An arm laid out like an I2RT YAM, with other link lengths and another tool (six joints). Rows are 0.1 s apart.
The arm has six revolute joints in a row. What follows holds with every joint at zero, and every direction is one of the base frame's. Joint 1 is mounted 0.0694 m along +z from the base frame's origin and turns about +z. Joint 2 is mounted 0.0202 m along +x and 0.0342 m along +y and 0.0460 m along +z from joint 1 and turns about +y. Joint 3 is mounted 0.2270 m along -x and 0.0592 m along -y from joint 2 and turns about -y. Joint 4 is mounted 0.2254 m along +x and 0.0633 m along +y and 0.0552 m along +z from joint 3 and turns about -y. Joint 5 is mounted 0.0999 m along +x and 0.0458 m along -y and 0.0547 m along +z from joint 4 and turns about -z. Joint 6 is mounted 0.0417 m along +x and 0.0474 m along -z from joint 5 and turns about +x. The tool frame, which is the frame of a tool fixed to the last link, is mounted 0.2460 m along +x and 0.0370 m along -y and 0.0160 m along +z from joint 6; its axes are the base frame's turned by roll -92.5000, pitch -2.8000 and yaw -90.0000 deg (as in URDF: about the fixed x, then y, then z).
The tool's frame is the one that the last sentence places.
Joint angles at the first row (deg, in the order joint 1, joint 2, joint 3, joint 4, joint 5, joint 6):
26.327 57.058 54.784 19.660 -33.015 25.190
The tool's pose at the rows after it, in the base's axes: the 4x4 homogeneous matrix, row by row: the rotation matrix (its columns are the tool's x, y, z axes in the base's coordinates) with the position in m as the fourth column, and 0 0 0 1 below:
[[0.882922 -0.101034 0.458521 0.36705], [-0.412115 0.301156 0.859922 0.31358], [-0.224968 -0.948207 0.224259 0.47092], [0 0 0 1]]
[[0.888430 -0.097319 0.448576 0.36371], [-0.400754 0.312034 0.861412 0.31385], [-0.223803 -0.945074 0.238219 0.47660], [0 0 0 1]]
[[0.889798 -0.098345 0.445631 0.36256], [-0.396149 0.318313 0.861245 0.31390], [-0.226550 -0.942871 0.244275 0.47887], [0 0 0 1]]
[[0.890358 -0.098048 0.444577 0.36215], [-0.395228 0.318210 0.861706 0.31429], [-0.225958 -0.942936 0.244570 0.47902], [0 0 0 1]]
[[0.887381 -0.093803 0.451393 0.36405], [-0.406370 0.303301 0.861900 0.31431], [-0.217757 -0.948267 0.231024 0.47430], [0 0 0 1]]
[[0.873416 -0.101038 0.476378 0.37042], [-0.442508 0.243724 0.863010 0.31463], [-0.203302 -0.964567 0.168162 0.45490], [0 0 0 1]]
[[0.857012 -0.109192 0.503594 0.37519], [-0.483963 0.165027 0.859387 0.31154], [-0.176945 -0.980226 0.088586 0.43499], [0 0 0 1]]
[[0.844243 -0.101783 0.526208 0.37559], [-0.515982 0.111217 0.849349 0.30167], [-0.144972 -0.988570 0.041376 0.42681], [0 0 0 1]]
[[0.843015 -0.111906 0.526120 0.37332], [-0.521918 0.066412 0.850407 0.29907], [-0.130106 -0.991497 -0.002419 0.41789], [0 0 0 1]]
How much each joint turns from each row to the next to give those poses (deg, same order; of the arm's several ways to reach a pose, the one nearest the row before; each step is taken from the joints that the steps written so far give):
0.043 0.590 0.000 1.771 -0.525 1.618
0.000 0.022 0.001 1.115 -0.371 0.743
0.066 0.000 -0.001 0.437 0.000 0.458
0.066 -0.001 0.002 0.020 0.001 -0.022
-0.023 -0.132 0.019 -1.157 0.130 -1.201
0.001 -0.611 1.006 -6.185 0.547 -3.891
-0.305 -0.875 2.381 -8.830 0.547 -4.940
-1.138 -1.507 1.817 -6.537 -0.001 -3.671
-0.698 -0.372 1.989 -5.312 -0.873 -2.449

